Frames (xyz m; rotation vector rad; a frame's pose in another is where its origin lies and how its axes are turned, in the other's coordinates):
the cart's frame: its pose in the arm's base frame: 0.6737 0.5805 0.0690 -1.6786 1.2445 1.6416
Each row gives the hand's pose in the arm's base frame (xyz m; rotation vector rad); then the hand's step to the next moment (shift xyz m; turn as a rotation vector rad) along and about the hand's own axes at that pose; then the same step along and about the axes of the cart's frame.
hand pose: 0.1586 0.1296 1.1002 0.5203 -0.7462 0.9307
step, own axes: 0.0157 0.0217 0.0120 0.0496 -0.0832 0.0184
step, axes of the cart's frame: -0.0212 0.0144 0.0143 -0.0440 -0.0467 -0.0749
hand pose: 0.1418 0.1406 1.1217 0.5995 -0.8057 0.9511
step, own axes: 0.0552 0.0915 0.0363 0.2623 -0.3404 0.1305
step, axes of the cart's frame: -0.0726 0.0619 0.0602 -0.2527 -0.1661 -0.3321
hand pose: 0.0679 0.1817 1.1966 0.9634 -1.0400 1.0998
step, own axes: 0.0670 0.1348 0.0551 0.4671 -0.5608 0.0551
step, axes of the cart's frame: -0.0648 0.1402 0.0428 -0.4598 -0.3764 -0.4273
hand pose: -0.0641 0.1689 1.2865 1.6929 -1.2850 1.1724
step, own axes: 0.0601 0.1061 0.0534 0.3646 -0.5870 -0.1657
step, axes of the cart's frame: 0.0001 0.1256 -0.0441 -0.5006 -0.4622 -0.2017
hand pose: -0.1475 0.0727 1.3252 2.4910 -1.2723 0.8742
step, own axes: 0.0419 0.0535 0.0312 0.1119 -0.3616 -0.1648
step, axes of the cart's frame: 0.0255 0.0428 -0.0558 -0.3102 -0.2724 0.0041
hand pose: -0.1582 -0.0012 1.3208 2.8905 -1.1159 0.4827
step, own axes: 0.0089 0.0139 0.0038 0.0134 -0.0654 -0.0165
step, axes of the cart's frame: 0.0071 0.0088 -0.0126 -0.0428 -0.0535 0.0062
